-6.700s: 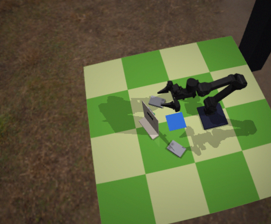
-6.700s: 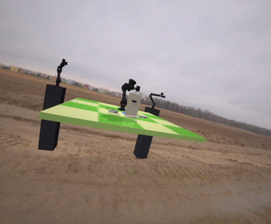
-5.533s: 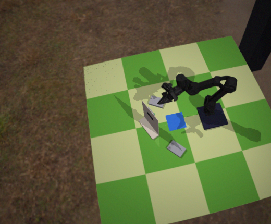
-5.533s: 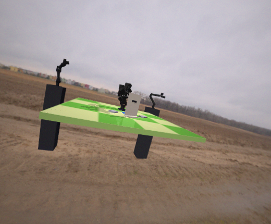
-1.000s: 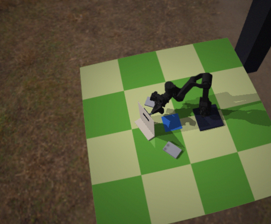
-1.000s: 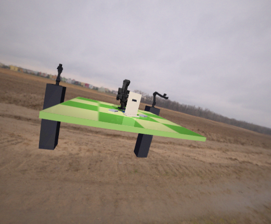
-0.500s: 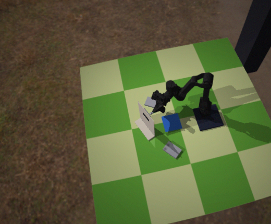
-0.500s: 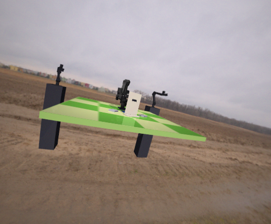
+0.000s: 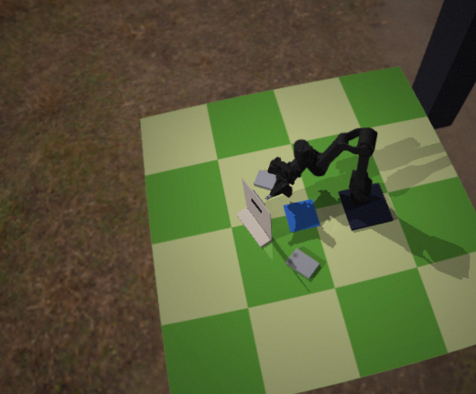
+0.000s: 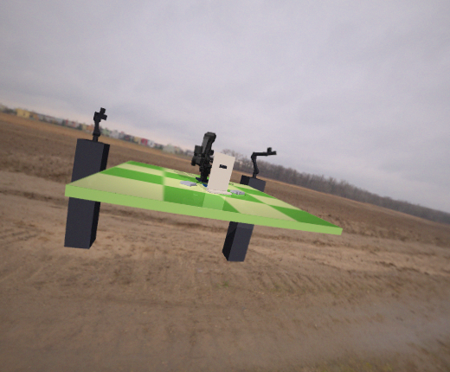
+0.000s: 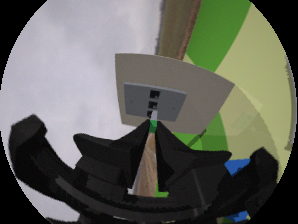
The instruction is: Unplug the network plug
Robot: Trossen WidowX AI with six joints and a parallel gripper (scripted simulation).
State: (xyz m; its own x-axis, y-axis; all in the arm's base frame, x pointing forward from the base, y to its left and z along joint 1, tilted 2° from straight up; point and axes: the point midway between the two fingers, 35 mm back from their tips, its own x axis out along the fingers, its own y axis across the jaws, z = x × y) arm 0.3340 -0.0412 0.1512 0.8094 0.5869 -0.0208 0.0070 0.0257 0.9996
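My gripper tip is 120 mm past the blue marked square, 30 mm to the right of it and 160 mm above it. Also, from my gripper tip: beige panel (60 mm ahead, 30 mm to the left, 60 mm below); then green network plug (right at my gripper tip).
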